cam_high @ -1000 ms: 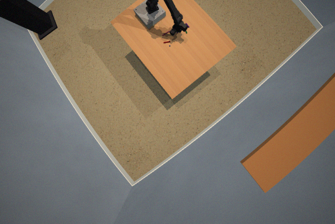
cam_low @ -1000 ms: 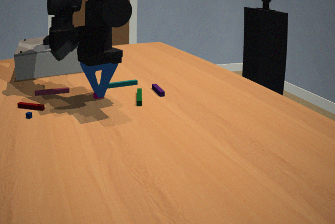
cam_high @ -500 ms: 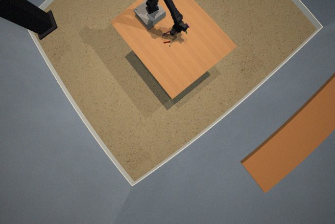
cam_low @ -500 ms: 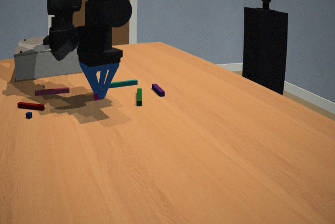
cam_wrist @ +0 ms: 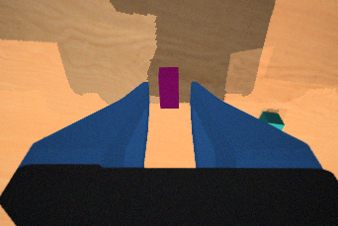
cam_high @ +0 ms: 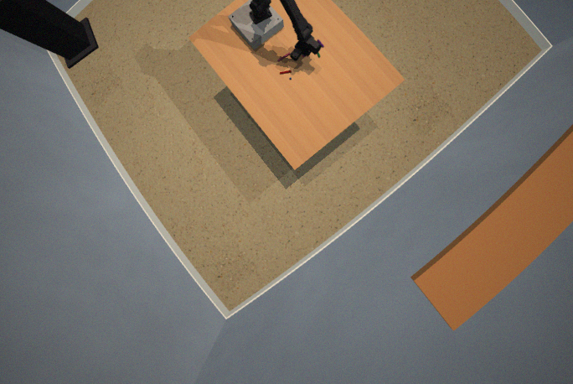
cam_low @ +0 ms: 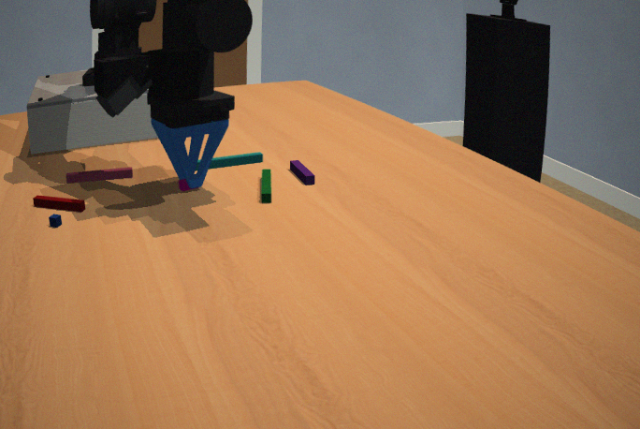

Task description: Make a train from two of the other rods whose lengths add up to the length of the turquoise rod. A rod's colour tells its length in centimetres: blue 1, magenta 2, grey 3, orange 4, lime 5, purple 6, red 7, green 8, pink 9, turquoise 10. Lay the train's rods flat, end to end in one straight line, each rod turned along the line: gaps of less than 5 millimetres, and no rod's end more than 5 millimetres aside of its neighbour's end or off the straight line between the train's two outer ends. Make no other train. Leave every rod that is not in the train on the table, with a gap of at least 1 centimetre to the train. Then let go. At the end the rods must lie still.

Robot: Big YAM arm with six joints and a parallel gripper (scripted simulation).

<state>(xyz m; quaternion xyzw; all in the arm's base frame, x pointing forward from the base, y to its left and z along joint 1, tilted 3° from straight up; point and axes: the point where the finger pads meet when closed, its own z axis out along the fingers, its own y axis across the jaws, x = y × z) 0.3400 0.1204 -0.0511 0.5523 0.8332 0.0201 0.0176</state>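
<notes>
Right now my hand is 10 mm above the magenta rod. From my hand the other things lie so: turquoise rod (70 mm behind, 40 mm to the left, 10 mm below); green rod (80 mm to the left, 20 mm ahead, 10 mm below); purple rod (130 mm to the left, 20 mm behind, 10 mm below).
</notes>
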